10 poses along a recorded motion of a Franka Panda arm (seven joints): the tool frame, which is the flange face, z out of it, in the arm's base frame.
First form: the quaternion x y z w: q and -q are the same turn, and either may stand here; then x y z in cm.
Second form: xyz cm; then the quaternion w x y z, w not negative. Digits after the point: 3 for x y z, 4 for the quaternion.
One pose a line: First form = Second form
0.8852 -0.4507 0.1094 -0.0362 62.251 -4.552 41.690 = 62.251 -4.552 41.690 0.0362 -0.8852 0.4507 -0.1094
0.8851 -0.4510 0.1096 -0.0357 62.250 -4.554 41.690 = 62.250 -4.554 41.690 0.0357 -0.8851 0.4510 -0.1096
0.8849 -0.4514 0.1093 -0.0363 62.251 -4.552 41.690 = 62.251 -4.552 41.690 0.0363 -0.8849 0.4514 -0.1093
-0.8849 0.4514 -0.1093 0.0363 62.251 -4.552 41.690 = 62.251 -4.552 41.690 0.0363 -0.8849 0.4514 -0.1093
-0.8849 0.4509 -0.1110 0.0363 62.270 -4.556 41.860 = 62.270 -4.556 41.860 0.0363 -0.8849 0.4509 -0.1110
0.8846 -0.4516 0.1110 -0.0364 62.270 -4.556 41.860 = 62.270 -4.556 41.860 0.0364 -0.8846 0.4516 -0.1110
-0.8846 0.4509 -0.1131 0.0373 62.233 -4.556 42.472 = 62.233 -4.556 42.472 0.0373 -0.8846 0.4509 -0.1131
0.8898 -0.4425 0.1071 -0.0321 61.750 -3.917 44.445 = 61.750 -3.917 44.445 0.0321 -0.8898 0.4425 -0.1071
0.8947 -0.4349 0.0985 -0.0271 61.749 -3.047 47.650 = 61.749 -3.047 47.650 0.0271 -0.8947 0.4349 -0.0985
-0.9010 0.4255 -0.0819 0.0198 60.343 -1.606 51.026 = 60.343 -1.606 51.026 0.0198 -0.9010 0.4255 -0.0819
